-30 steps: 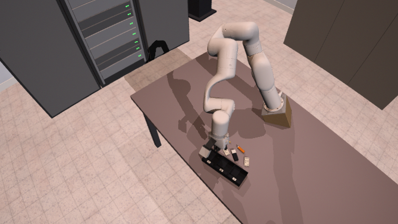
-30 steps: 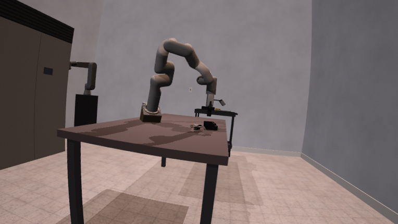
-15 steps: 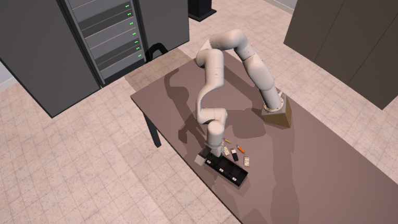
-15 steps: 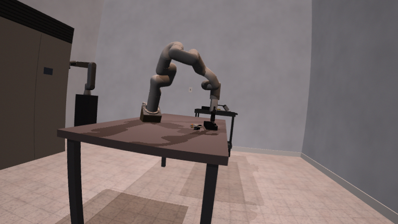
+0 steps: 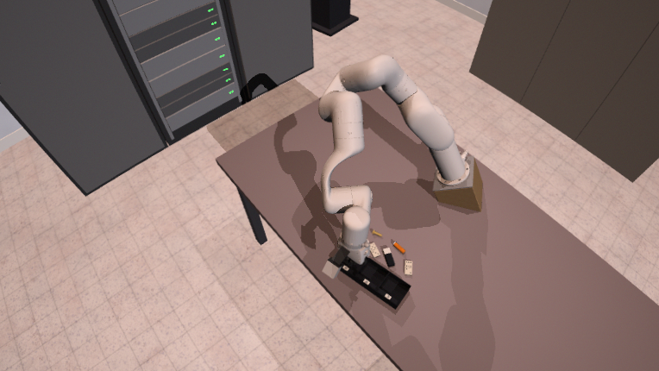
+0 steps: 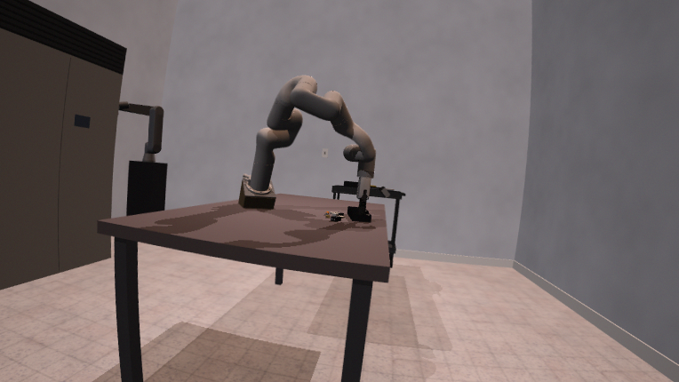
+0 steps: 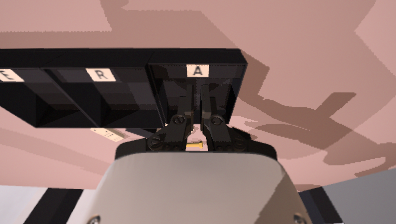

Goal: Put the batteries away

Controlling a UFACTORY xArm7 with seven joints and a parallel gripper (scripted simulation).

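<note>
The black bin row lies 1 cm behind my hand, 8 cm to the left of it and 3 cm below it. Also, from my hand: black 9V battery 12 cm behind, 9 cm to the right, 4 cm below; black-and-white stick 11 cm behind, 8 cm to the left, 4 cm below; brass bolt 15 cm behind, 1 cm to the right, 4 cm below.
</note>
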